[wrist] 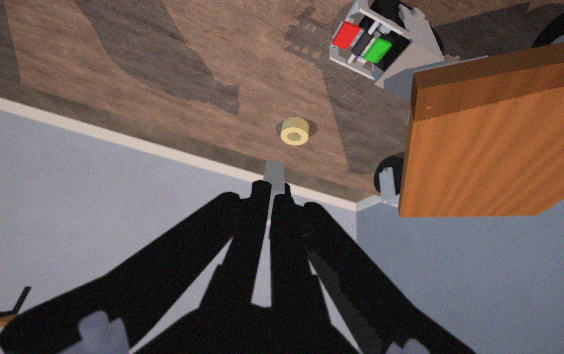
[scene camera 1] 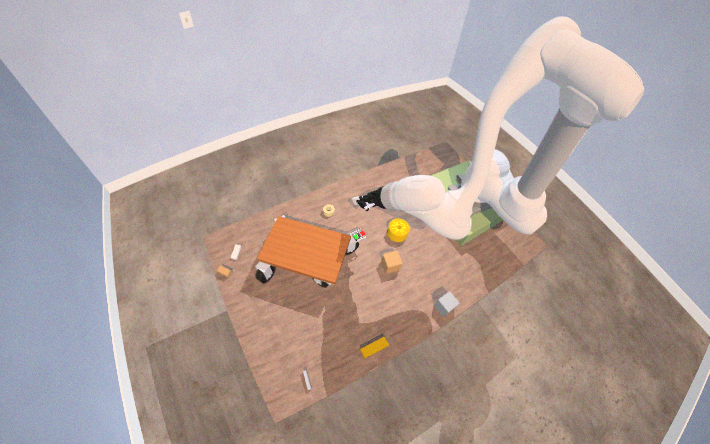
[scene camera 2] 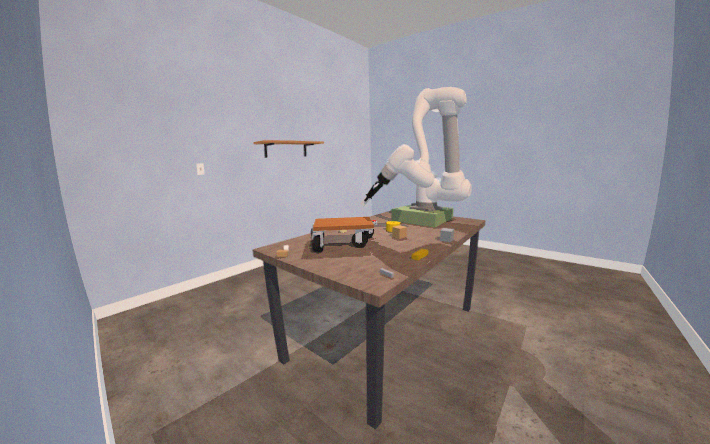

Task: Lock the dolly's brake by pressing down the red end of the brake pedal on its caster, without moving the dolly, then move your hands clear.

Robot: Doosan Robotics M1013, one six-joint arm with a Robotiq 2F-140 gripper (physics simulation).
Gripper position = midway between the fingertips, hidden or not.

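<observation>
An orange deck (scene camera 1: 312,251) (wrist: 477,144) is visible, and so is the gripper (wrist: 273,174).
</observation>
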